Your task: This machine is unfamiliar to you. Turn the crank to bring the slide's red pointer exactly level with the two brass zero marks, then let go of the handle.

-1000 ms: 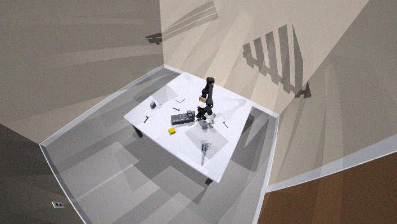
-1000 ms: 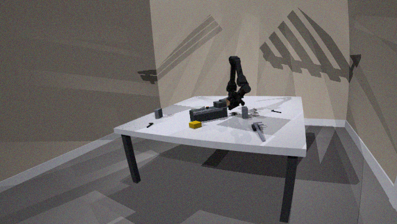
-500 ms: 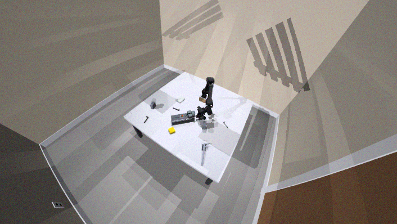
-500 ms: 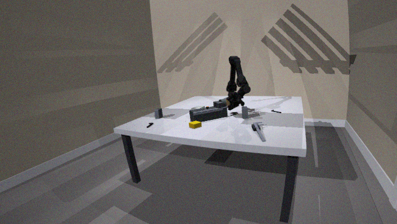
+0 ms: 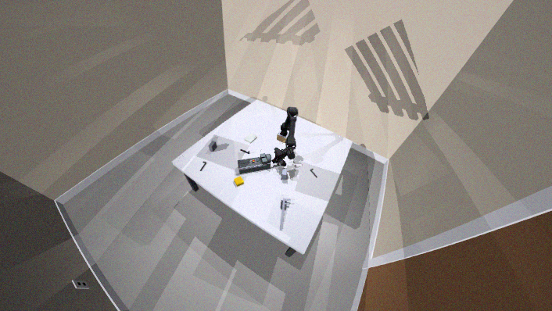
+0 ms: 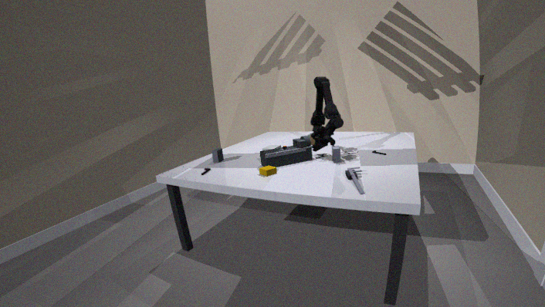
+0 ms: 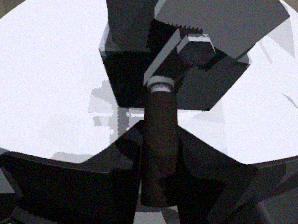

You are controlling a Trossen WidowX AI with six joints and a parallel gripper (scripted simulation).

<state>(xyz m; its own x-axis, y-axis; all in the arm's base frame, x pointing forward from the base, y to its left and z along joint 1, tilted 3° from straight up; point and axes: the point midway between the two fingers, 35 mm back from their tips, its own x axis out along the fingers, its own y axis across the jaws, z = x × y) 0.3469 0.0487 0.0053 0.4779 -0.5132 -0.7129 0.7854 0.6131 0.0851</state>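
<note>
Right now the red pointer is 140 mm to the right of my gripper tip, 90 mm ahead of it and 50 mm above it. Round my gripper tip: yellow block (280 mm ahead, 180 mm to the right, 20 mm below); dark crank handle (30 mm above, 10 mm to the left, 10 mm behind).
</note>
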